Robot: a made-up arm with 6 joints. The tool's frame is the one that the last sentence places.
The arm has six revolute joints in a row. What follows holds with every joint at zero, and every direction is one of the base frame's.
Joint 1 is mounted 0.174 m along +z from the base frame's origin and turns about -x.
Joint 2 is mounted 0.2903 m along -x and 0.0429 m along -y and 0.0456 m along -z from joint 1 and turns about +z.
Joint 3 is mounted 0.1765 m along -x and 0.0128 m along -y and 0.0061 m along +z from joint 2 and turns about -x.
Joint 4 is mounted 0.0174 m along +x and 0.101 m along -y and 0.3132 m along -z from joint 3 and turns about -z.
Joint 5 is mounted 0.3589 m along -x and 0.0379 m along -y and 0.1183 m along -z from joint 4 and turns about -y.
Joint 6 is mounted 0.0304 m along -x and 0.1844 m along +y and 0.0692 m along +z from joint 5 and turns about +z.
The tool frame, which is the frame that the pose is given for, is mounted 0.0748 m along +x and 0.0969 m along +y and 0.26 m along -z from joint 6; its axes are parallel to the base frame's.
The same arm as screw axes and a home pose.
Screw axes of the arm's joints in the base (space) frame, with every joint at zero. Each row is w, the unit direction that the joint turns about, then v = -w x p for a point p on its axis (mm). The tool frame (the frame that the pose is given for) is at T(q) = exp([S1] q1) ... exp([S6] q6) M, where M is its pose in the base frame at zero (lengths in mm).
S1: w -1 0 0 v 0 -174 0
S2: w 0 0 1 v -42.9 290.3 0
S3: w -1 0 0 v 0 -134.5 -55.7
S4: w 0 0 -1 v 156.7 -449.4 0
S5: w 0 -1 0 v -297 0 808.3
S6: w 0 0 1 v -10.2 838.7 0
M =
1 0 0 -763.9
0 1 0 86.7
0 0 1 -487.8
0 0 0 1

